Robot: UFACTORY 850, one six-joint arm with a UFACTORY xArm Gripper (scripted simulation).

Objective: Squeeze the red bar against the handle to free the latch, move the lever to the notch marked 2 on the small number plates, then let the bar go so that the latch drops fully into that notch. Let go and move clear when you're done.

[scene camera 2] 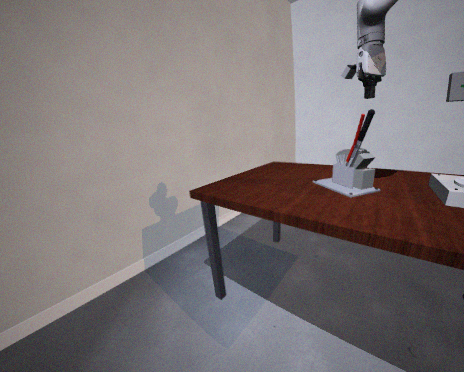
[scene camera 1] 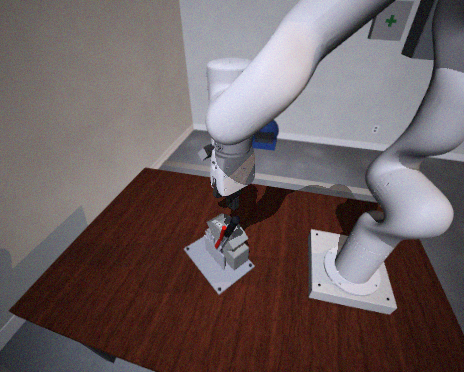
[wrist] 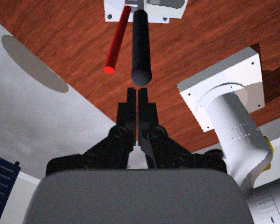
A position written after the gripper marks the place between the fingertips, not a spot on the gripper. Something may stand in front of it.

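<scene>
The gripper appears in scene camera 1 and scene camera 2: the gripper (scene camera 1: 232,206), (scene camera 2: 369,98). The wrist view also shows the gripper (wrist: 136,100). Grey housing (scene camera 1: 222,270), visible in scene camera 2 too (scene camera 2: 343,175).
</scene>
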